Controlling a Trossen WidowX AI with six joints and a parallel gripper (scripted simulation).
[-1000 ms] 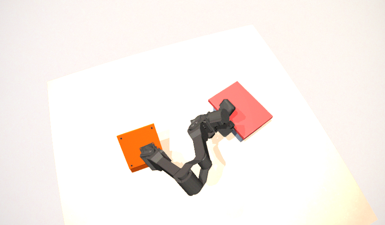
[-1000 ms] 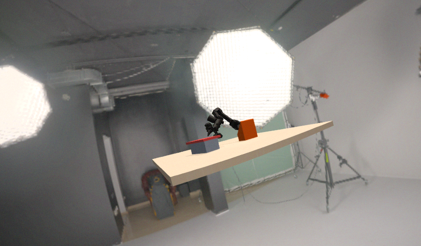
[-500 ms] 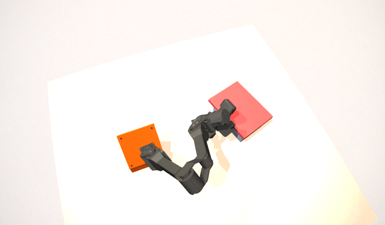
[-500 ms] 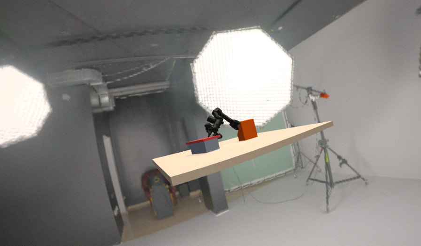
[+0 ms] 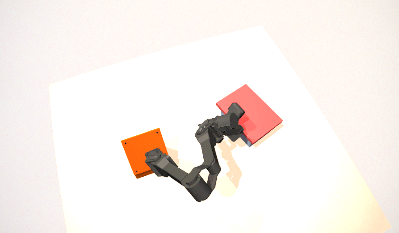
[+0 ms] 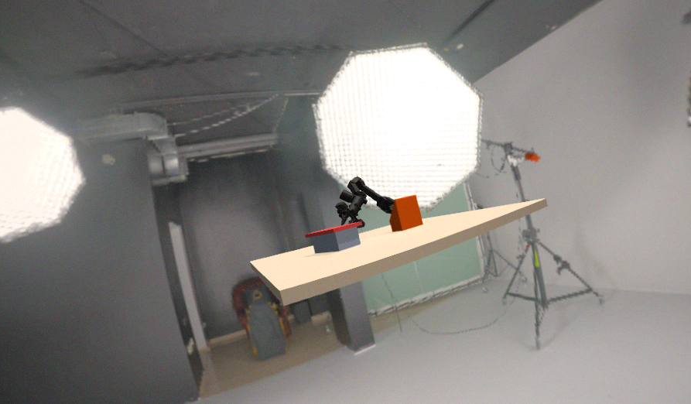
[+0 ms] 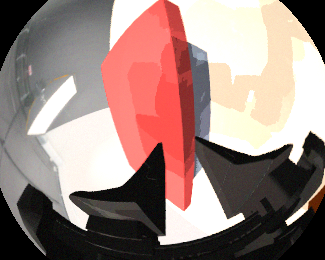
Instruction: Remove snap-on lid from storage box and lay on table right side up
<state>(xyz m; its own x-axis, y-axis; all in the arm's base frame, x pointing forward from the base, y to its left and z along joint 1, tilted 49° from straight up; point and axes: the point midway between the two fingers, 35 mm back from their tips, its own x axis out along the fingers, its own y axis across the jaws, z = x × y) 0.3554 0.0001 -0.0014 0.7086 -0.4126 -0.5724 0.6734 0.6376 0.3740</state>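
Now: the lid 70 mm ahead of my gripper tip, 20 mm to the left of it and 10 mm above it. Round my gripper tip: storage box 70 mm ahead, 50 mm below, 20 mm to the left.
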